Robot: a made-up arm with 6 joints. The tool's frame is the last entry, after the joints.
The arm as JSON. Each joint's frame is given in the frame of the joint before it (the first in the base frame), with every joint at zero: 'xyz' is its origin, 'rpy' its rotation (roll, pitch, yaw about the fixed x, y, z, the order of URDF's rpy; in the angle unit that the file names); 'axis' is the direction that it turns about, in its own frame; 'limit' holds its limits. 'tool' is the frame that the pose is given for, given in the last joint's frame.
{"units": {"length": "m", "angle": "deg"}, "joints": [
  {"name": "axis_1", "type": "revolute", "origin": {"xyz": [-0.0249, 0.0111, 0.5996], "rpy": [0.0, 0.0, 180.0]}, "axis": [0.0, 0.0, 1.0], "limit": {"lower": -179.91, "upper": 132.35}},
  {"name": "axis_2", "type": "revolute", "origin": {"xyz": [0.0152, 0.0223, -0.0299], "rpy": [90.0, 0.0, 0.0]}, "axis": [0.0, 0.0, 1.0], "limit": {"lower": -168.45, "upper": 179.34}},
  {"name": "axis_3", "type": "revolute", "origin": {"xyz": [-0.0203, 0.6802, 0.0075], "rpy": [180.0, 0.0, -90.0]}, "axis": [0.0, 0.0, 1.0], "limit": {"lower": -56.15, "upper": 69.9}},
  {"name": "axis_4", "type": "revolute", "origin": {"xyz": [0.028, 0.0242, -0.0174], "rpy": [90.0, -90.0, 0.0]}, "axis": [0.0, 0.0, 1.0], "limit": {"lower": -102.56, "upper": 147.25}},
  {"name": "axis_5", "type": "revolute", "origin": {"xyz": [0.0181, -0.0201, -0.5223], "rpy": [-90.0, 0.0, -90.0]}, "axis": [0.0, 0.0, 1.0], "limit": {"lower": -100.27, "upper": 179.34}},
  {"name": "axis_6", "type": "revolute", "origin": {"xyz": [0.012, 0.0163, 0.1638], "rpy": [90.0, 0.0, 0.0]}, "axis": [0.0, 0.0, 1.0], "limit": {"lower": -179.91, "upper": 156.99}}
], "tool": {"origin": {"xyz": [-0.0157, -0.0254, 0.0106], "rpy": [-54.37, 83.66, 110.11]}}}
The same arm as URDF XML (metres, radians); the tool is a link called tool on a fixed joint. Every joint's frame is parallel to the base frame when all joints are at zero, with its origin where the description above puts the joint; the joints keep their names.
<robot name="arm">
  <joint name="axis_1" type="revolute">
    <parent link="base_link"/>
    <child link="link1"/>
    <origin xyz="-0.0249 0.0111 0.5996" rpy="0 0 0"/>
    <axis xyz="0 0 1"/>
    <limit lower="-3.14" upper="2.3099"/>
  </joint>
  <joint name="axis_2" type="revolute">
    <parent link="link1"/>
    <child link="link2"/>
    <origin xyz="-0.0152 -0.0223 -0.0299" rpy="0 0 0"/>
    <axis xyz="0 1 0"/>
    <limit lower="-2.94" upper="3.1301"/>
  </joint>
  <joint name="axis_3" type="revolute">
    <parent link="link2"/>
    <child link="link3"/>
    <origin xyz="0.0203 0.0075 0.6802" rpy="0 0 0"/>
    <axis xyz="0 -1 0"/>
    <limit lower="-0.98" upper="1.22"/>
  </joint>
  <joint name="axis_4" type="revolute">
    <parent link="link3"/>
    <child link="link4"/>
    <origin xyz="0.0242 0.0174 -0.028" rpy="0 0 0"/>
    <axis xyz="-1 0 0"/>
    <limit lower="-1.79" upper="2.57"/>
  </joint>
  <joint name="axis_5" type="revolute">
    <parent link="link4"/>
    <child link="link5"/>
    <origin xyz="0.5223 -0.0181 -0.0201" rpy="0 0 0"/>
    <axis xyz="0 -1 0"/>
    <limit lower="-1.75" upper="3.1301"/>
  </joint>
  <joint name="axis_6" type="revolute">
    <parent link="link5"/>
    <child link="link6"/>
    <origin xyz="0.0163 -0.1638 -0.012" rpy="0 0 0"/>
    <axis xyz="-1 0 0"/>
    <limit lower="-3.14" upper="2.74"/>
  </joint>
  <joint name="tool_joint" type="fixed">
    <parent link="link6"/>
    <child link="tool"/>
    <origin xyz="-0.0106 0.0254 0.0157" rpy="0.2729 -0.038 -0.104"/>
  </joint>
  <link name="base_link"/>
  <link name="link1"/>
  <link name="link2"/>
  <link name="link3"/>
  <link name="link4"/>
  <link name="link5"/>
  <link name="link6"/>
  <link name="tool"/>
</robot>

